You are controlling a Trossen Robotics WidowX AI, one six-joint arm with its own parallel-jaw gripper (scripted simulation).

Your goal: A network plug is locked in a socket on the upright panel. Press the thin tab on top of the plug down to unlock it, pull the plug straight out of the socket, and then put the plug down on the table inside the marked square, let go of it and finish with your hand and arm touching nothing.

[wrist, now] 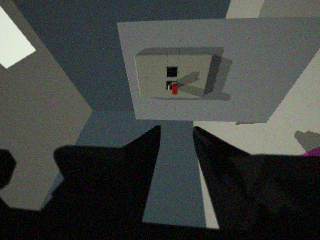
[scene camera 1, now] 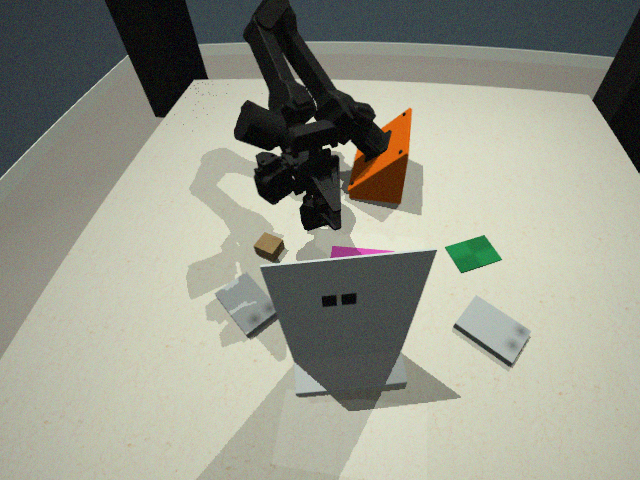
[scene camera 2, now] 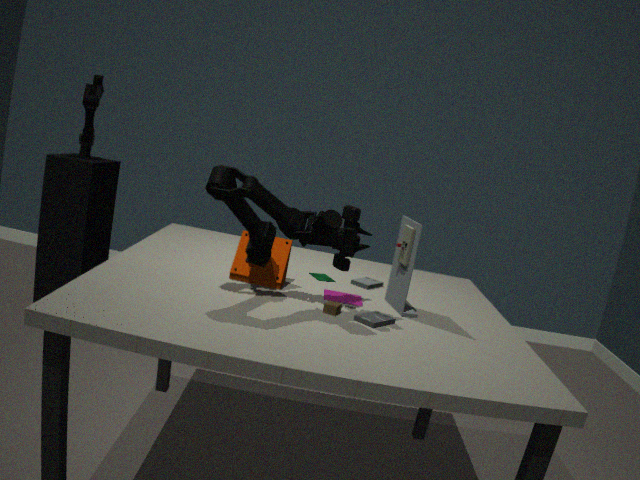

Observation:
I see my gripper (scene camera 1: 337, 220) and a socket panel (scene camera 1: 345, 320).
My gripper shows as well in the wrist view (wrist: 176, 130) and in scene camera 2 (scene camera 2: 370, 240). The socket panel is seen too in scene camera 2 (scene camera 2: 410, 231).

